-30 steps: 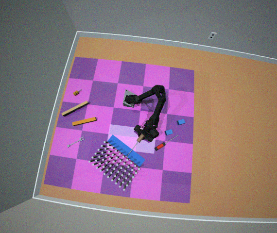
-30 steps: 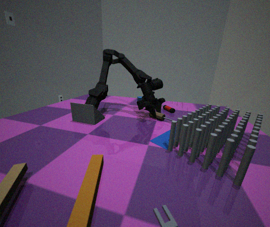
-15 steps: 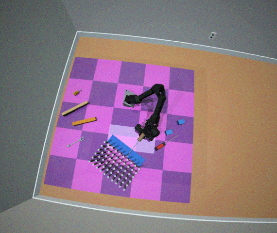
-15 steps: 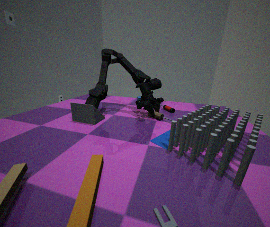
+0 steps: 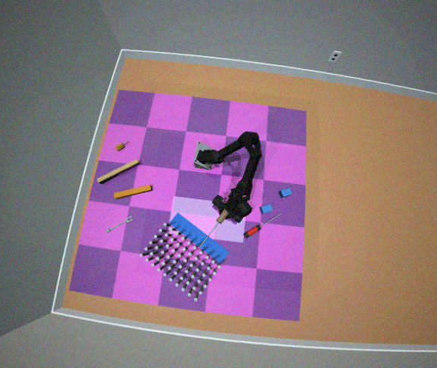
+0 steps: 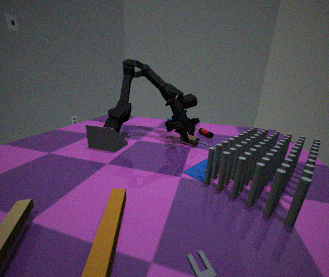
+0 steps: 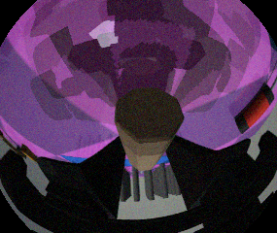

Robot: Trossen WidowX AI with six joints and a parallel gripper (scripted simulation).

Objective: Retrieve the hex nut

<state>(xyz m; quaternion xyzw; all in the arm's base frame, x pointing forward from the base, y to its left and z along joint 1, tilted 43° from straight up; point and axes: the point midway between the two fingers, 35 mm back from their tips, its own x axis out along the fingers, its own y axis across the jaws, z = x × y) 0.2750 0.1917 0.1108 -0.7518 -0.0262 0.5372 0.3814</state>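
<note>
The hook tool is 9 cm ahead of my gripper tip and 4 cm to the right of it. From my gripper tip the other things lie so: small wrench (57 cm to the right, 21 cm ahead, 1 cm below); orange bar (55 cm to the right); blue taped strip (15 cm ahead, 10 cm to the right, 2 cm below).
</note>
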